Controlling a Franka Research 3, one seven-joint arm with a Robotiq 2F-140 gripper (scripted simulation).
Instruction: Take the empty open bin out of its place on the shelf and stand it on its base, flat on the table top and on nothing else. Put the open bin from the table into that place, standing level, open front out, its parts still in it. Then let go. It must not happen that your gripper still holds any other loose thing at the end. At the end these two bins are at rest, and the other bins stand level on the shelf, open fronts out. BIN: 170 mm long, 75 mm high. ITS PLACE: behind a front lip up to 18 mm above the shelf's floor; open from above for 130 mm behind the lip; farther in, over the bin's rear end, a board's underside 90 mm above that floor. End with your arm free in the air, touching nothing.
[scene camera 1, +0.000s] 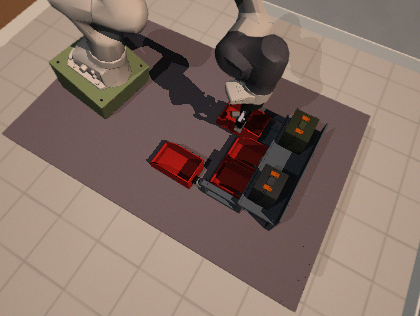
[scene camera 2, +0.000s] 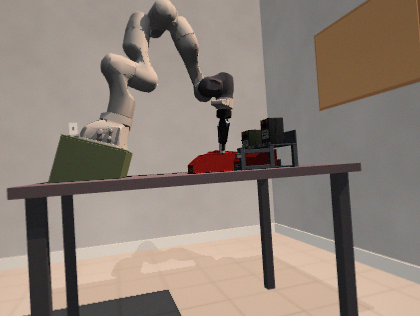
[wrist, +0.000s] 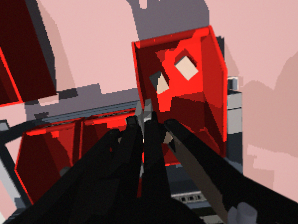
In view: my gripper (wrist: 146, 108), a red open bin (scene camera 1: 176, 162), a red open bin (wrist: 200, 104), a red open bin (scene camera 1: 231, 177) and a red open bin (scene camera 1: 247, 152).
